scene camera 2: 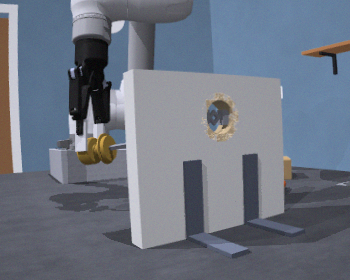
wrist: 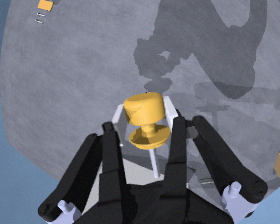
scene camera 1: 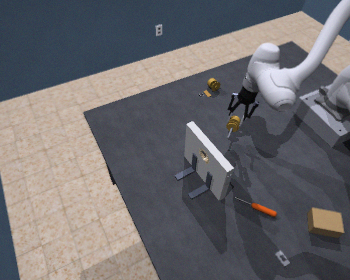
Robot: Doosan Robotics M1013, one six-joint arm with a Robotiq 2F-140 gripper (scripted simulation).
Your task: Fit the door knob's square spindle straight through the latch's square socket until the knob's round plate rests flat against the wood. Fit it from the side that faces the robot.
Observation:
The pictures show: the gripper, a cardboard box and a white wooden panel.
The gripper shows as well in the wrist view.

